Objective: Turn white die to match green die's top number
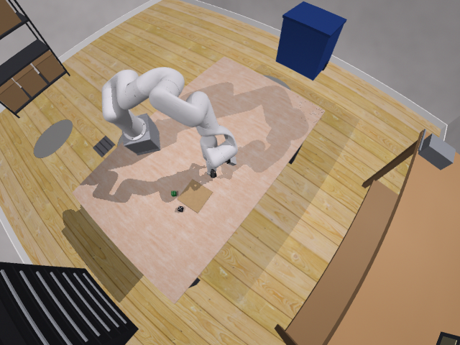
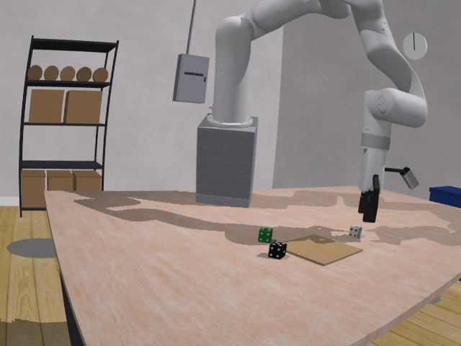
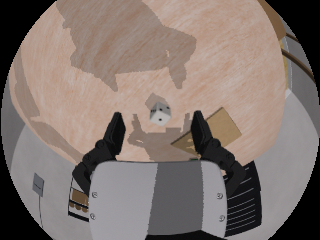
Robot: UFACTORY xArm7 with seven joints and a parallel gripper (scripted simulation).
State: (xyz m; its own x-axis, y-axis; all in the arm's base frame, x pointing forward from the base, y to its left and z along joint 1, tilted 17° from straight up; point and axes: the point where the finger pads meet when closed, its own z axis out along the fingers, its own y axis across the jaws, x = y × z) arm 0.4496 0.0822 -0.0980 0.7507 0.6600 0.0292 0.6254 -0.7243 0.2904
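My hand is 10 mm past the white die, 20 mm to the left of it and 40 mm above it. From my hand the other things lie so: green die (110 mm behind, 230 mm to the right, 40 mm below); then brown mat (10 mm behind, 170 mm to the right, 60 mm below); then black die (20 mm behind, 270 mm to the right, 40 mm below).
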